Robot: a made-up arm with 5 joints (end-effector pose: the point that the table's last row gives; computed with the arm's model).
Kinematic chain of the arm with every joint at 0, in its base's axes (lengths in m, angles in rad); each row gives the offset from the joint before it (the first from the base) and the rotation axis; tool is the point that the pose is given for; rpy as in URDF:
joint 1: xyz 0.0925 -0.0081 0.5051 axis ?
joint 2: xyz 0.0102 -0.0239 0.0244 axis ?
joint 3: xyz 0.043 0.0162 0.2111 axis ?
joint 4: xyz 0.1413 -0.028 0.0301 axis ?
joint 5: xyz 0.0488 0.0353 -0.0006 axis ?
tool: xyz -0.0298 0.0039 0.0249 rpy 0 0 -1.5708
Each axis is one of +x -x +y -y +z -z.
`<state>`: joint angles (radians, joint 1 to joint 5).
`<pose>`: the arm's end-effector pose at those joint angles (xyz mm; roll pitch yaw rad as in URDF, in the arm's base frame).
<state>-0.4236 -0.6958 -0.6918 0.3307 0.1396</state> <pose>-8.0 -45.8 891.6 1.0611 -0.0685 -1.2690</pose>
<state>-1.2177 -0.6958 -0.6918 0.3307 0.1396</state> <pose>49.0 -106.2 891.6 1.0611 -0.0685 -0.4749</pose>
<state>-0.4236 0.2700 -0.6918 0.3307 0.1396</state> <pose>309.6 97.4 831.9 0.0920 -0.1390 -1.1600</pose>
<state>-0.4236 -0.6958 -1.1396 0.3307 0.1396</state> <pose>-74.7 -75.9 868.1 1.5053 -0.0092 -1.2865</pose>
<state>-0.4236 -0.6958 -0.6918 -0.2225 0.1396</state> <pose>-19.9 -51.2 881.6 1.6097 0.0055 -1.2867</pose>
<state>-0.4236 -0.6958 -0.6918 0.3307 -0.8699</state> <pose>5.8 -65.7 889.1 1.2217 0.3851 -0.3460</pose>
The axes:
joint 1: -z
joint 2: +y
joint 3: +y
joint 4: +y
joint 5: -x

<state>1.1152 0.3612 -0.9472 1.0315 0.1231</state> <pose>209.9 -232.8 828.1 -0.4485 -0.1110 -2.6327</pose>
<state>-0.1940 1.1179 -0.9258 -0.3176 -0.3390</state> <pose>465.5 60.1 612.1 0.1330 0.3362 -1.3327</pose>
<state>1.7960 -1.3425 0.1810 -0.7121 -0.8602</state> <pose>116.5 171.6 773.4 1.7718 -0.2280 -2.5297</pose>
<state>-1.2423 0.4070 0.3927 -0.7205 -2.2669</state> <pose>200.8 241.5 610.9 -3.0184 0.8709 2.9075</pose>
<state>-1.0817 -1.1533 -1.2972 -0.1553 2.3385</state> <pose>-61.1 -265.2 748.8 0.7073 0.6671 3.1390</pose>
